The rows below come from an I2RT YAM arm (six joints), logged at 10 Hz.
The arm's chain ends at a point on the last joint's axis. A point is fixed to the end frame.
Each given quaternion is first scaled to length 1.
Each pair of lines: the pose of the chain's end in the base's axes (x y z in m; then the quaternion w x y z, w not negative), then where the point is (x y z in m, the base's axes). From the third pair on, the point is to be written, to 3 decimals.
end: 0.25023 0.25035 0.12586 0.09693 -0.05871 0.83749 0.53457
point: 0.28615 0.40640 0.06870
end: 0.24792 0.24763 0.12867 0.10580 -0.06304 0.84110 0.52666
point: 0.28563 0.40255 0.06960
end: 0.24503 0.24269 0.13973 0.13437 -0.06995 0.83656 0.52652
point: 0.289 0.397 0.084
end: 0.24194 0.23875 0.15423 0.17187 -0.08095 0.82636 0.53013
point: 0.293 0.393 0.105
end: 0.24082 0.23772 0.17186 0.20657 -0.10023 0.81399 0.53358
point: 0.295 0.393 0.130
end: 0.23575 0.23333 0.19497 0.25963 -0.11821 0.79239 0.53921
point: 0.298 0.389 0.165
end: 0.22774 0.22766 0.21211 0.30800 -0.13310 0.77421 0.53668
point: 0.296 0.382 0.192
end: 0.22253 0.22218 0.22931 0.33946 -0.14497 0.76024 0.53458
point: 0.294 0.376 0.216
